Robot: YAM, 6 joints.
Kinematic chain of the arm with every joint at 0, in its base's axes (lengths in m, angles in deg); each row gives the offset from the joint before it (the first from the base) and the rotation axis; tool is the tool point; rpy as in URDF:
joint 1: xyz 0 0 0.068 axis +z
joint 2: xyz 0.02 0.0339 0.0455 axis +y
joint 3: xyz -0.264 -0.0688 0 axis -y
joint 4: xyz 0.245 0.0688 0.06 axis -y
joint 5: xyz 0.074 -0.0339 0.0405 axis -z
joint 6: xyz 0.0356 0 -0.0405 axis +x
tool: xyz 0 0 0 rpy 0 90 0
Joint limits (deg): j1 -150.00..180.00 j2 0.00..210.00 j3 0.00..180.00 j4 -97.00..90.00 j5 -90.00..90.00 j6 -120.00..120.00
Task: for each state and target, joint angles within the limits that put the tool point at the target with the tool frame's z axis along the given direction. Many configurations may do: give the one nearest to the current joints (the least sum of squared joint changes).
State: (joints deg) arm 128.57 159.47 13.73 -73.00 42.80 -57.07
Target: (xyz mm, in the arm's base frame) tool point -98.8 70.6 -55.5 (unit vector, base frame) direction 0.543 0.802 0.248
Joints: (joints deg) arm 160.41 180.48 51.66 -96.80 69.69 -57.07
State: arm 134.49 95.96 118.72 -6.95 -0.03 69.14
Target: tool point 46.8 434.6 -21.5 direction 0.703 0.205 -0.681
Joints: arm 87.08 145.55 82.80 -7.80 43.76 69.14
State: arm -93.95 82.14 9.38 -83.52 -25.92 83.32
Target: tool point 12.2 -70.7 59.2 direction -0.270 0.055 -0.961
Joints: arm -73.29 68.25 4.94 -34.41 14.05 83.32
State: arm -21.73 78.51 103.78 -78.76 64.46 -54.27
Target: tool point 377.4 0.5 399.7 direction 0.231 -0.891 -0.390
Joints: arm 4.99 113.61 130.10 -85.12 65.23 -54.27
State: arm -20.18 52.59 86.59 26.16 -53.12 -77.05
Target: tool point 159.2 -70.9 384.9 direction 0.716 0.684 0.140
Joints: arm -35.46 50.86 41.01 46.77 -76.52 -77.05
